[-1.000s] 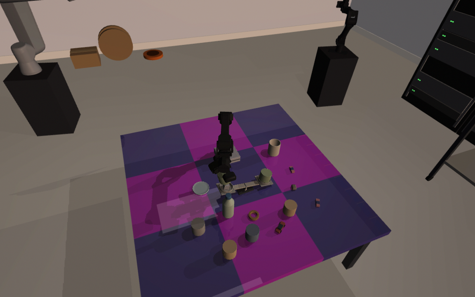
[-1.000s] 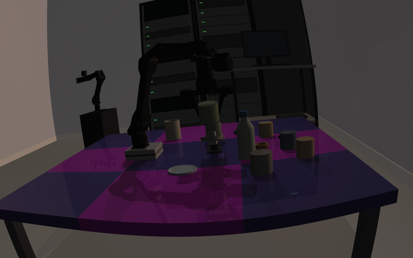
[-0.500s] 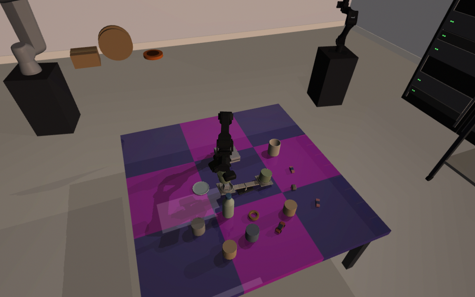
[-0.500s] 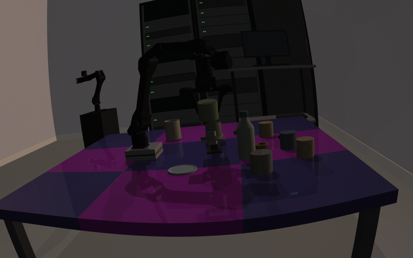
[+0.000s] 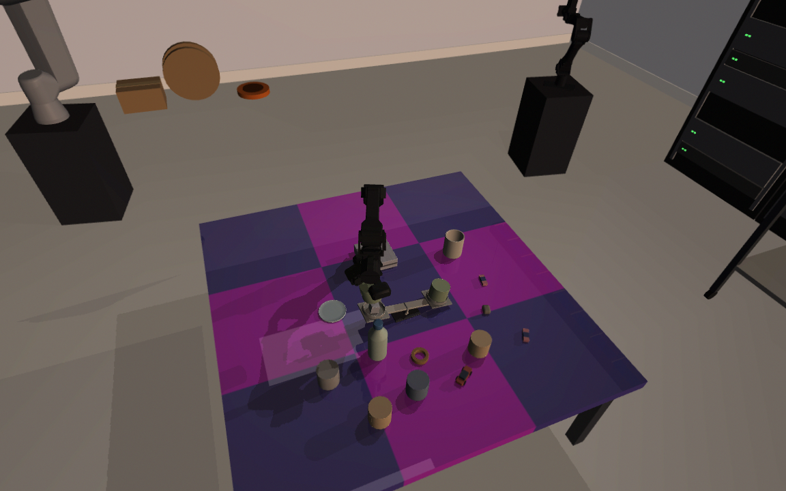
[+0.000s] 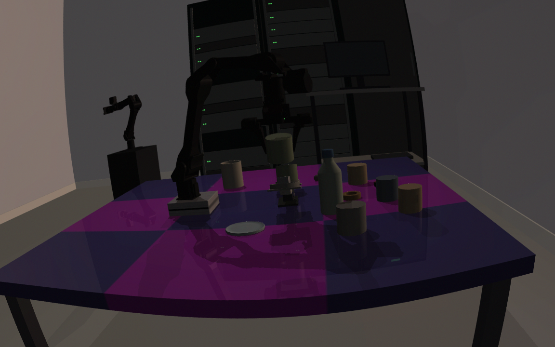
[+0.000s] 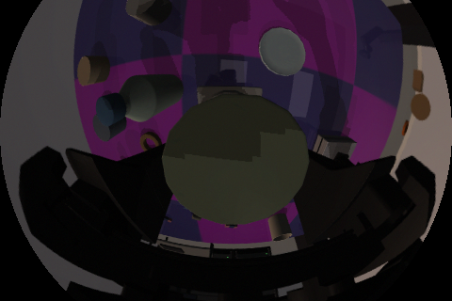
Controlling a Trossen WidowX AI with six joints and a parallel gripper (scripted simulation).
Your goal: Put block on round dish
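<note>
Now: gripper tip 8 cm above the grey block and 1 cm to the right of it. The rest, counted from my gripper tip: bottle 13 cm ahead, 6 cm below; then grey balance 15 cm below, 13 cm to the left, 2 cm behind; then balance beam 13 cm to the left, 13 cm below, 3 cm behind.
</note>
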